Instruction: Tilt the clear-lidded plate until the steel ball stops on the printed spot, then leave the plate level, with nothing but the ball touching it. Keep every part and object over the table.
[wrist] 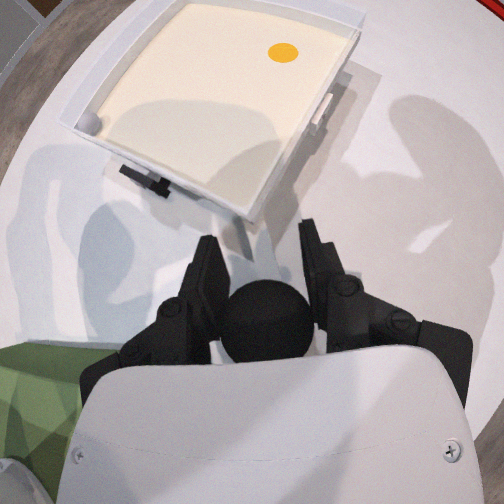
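Note:
The square plate [220, 100] has a cream floor, a white rim and a clear lid, and fills the upper middle of the wrist view. The orange printed spot [283, 52] is near its far right corner. The steel ball [89, 122] rests in the left corner against the rim, far from the spot. A black round knob [267, 320] on a thin stem below the plate's near corner sits between my two black fingers. My gripper [259, 234] looks closed on the sides of the knob, its fingertips just short of the plate's near corner.
The plate stands on a round white table [425, 150]; its edge curves along the left and right. A small black bracket [146, 181] sticks out under the plate's left edge. A green faceted object [35, 400] lies at the lower left.

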